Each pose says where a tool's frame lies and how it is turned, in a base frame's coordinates. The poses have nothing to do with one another.
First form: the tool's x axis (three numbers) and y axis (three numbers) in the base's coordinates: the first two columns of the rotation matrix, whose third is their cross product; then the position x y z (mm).
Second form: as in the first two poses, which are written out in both.
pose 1, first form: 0.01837, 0.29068, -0.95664, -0.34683, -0.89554, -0.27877, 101.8, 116.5, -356.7
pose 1, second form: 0.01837, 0.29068, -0.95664, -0.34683, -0.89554, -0.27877, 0.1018, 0.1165, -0.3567
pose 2, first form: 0.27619, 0.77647, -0.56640, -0.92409, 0.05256, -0.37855, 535.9, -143.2, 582.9
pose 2, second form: 0.27619, 0.77647, -0.56640, -0.92409, 0.05256, -0.37855, 0.5359, -0.1432, 0.5829
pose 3, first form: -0.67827, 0.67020, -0.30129, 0.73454, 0.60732, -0.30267, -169.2, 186.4, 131.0
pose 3, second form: -0.67827, 0.67020, -0.30129, 0.73454, 0.60732, -0.30267, -0.1692, 0.1864, 0.1310
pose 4, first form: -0.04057, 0.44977, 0.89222, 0.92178, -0.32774, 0.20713, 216.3, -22.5, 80.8
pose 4, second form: -0.04057, 0.44977, 0.89222, 0.92178, -0.32774, 0.20713, 0.2163, -0.0225, 0.0808
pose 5, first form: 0.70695, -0.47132, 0.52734, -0.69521, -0.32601, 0.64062, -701.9, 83.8, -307.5
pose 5, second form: 0.70695, -0.47132, 0.52734, -0.69521, -0.32601, 0.64062, -0.7019, 0.0838, -0.3075
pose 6, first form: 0.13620, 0.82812, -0.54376, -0.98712, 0.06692, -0.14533, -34.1, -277.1, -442.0
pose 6, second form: 0.13620, 0.82812, -0.54376, -0.98712, 0.06692, -0.14533, -0.0341, -0.2771, -0.4420
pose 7, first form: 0.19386, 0.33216, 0.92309, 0.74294, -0.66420, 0.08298, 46.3, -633.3, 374.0
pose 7, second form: 0.19386, 0.33216, 0.92309, 0.74294, -0.66420, 0.08298, 0.0463, -0.6333, 0.3740
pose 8, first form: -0.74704, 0.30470, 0.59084, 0.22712, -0.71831, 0.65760, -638.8, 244.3, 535.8
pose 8, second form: -0.74704, 0.30470, 0.59084, 0.22712, -0.71831, 0.65760, -0.6388, 0.2443, 0.5358
